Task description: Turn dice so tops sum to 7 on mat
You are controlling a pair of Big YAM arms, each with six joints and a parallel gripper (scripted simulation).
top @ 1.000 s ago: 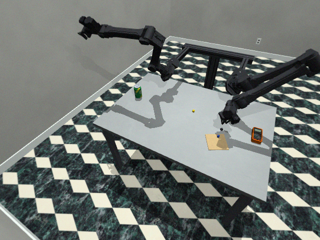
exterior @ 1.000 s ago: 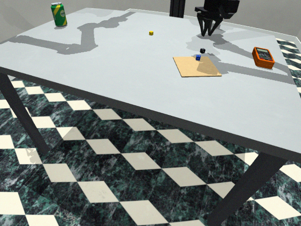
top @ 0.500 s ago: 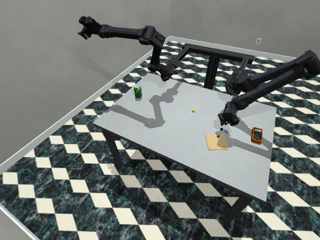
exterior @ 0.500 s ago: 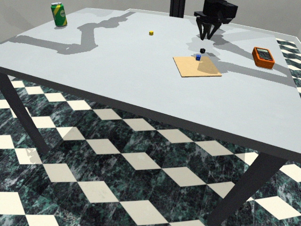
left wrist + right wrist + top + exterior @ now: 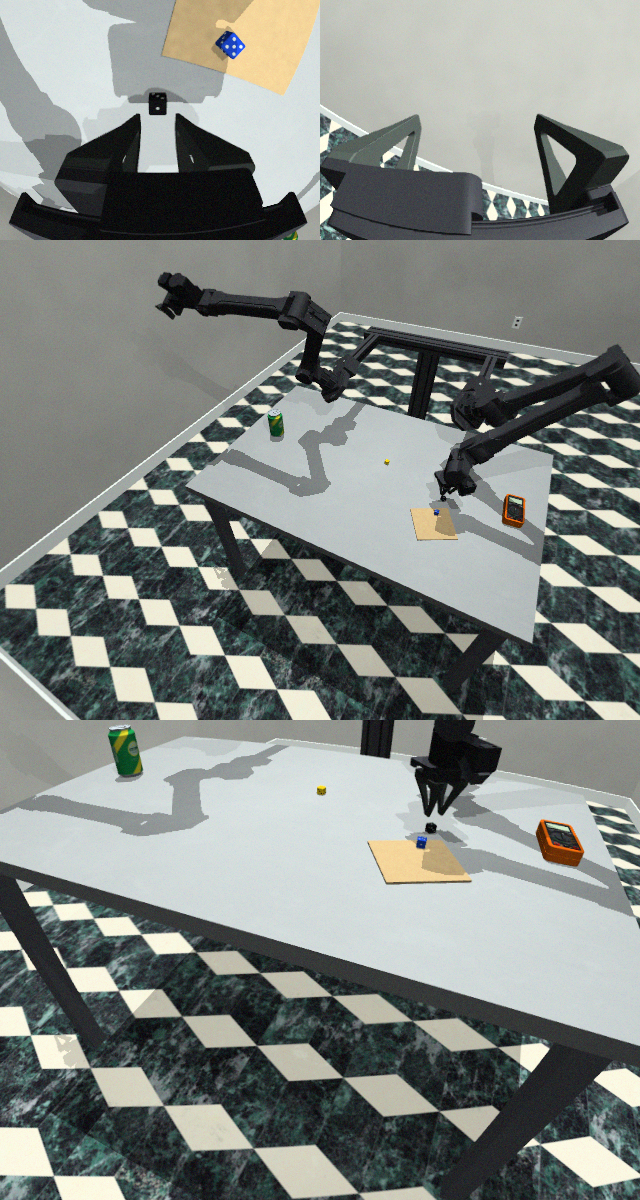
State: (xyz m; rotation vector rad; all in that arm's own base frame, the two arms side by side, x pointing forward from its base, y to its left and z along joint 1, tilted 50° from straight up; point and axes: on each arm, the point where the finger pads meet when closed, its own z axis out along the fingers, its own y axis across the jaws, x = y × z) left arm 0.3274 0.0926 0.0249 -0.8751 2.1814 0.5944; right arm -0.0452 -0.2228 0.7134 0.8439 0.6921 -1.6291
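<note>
The black die is 30 mm below my left hand. From my left hand the other things lie so: tan mat 130 mm ahead, 20 mm to the right, 40 mm below; orange multimeter 30 mm behind, 250 mm to the left, 30 mm below; blue die 80 mm ahead, 10 mm to the right, 30 mm below.
</note>
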